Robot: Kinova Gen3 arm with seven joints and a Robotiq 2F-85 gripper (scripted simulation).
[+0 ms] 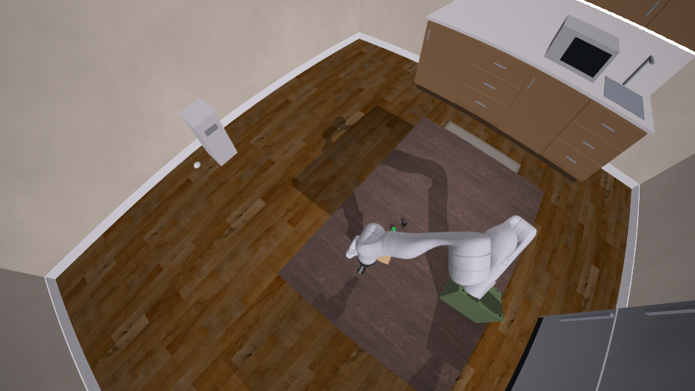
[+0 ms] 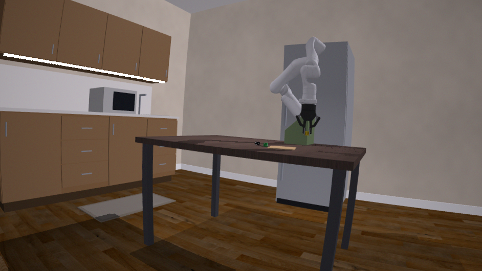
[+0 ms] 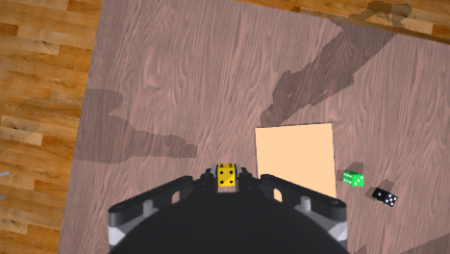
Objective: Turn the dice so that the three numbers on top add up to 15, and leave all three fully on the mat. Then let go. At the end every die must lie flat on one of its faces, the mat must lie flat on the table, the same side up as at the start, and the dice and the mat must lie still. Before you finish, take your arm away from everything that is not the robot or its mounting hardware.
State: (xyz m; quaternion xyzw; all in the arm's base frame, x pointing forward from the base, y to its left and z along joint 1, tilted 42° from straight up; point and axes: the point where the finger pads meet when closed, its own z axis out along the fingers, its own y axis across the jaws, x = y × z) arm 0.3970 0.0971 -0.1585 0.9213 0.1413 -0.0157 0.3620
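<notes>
Now: hand 13 cm to the left of the tan mat, 10 cm above it and 2 cm short of it. Also, from my hand: black die: 30 cm to the right, 9 cm below; yellow die: 1 cm below; green die: 23 cm to the right, 9 cm below, 2 cm ahead.
</notes>
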